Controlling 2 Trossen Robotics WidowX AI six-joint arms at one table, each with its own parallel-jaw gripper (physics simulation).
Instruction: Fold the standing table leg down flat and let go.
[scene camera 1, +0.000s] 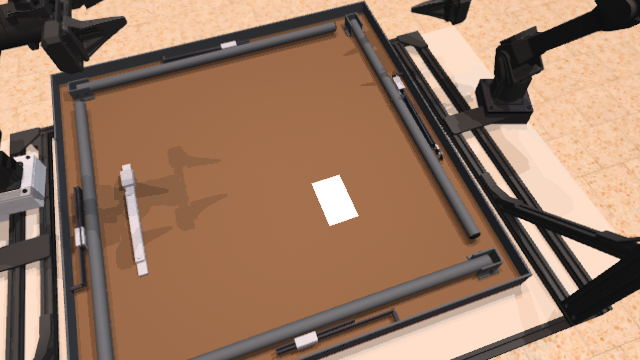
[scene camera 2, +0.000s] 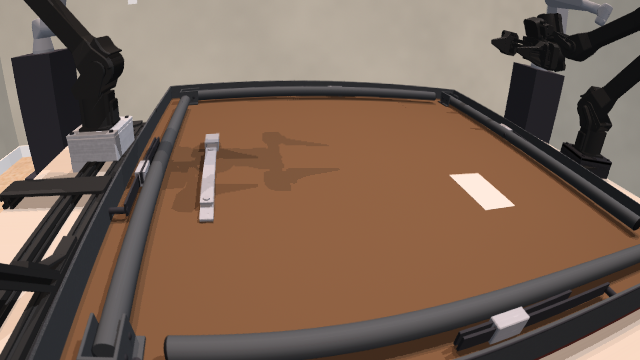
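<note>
A dark grey table leg lies flat along the right side of the brown table underside, its hinged end in the bracket at the far right corner. Its folding brace lies beside it, along the rim. The other legs also lie flat along their sides. My right gripper is open and empty, apart from the leg and beyond the rim; it is partly cut off in scene camera 1. My left gripper is open and empty at the top left, partly cut off.
A light grey bar lies on the panel near the left leg. A white rectangle lies on the right half. A raised dark rim surrounds the panel. Dark frame rails run outside the right edge, beside my right arm's base.
</note>
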